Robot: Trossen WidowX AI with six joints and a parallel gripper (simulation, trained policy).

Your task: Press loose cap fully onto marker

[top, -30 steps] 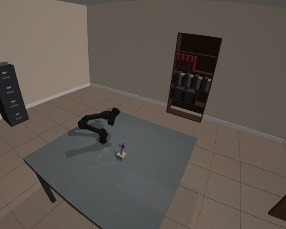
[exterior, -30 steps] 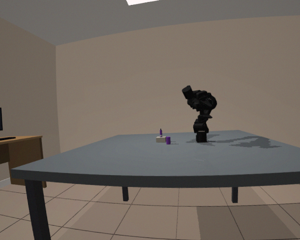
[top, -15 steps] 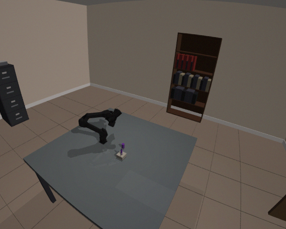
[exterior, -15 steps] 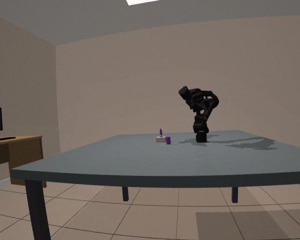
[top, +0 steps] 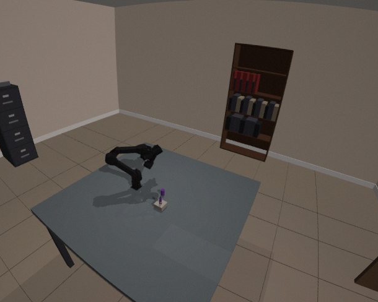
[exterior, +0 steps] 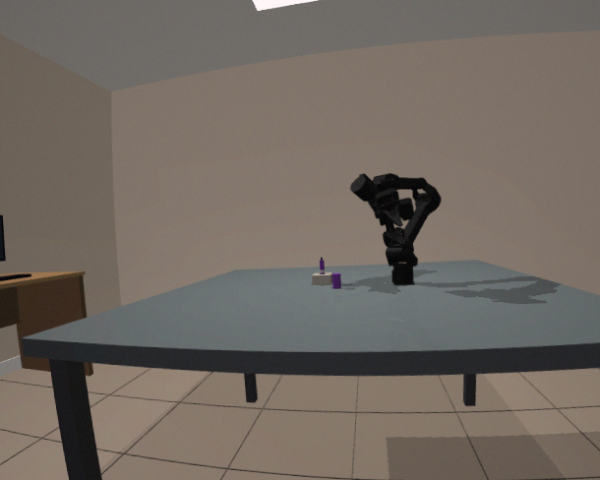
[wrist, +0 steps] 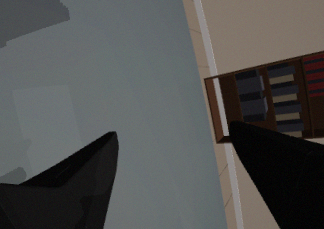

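Right now my gripper tip is 200 mm short of the purple cap, 170 mm to the left of it and 140 mm above it. From my gripper tip the other things lie so: pale holder block: 290 mm to the right, 260 mm ahead, 150 mm below.
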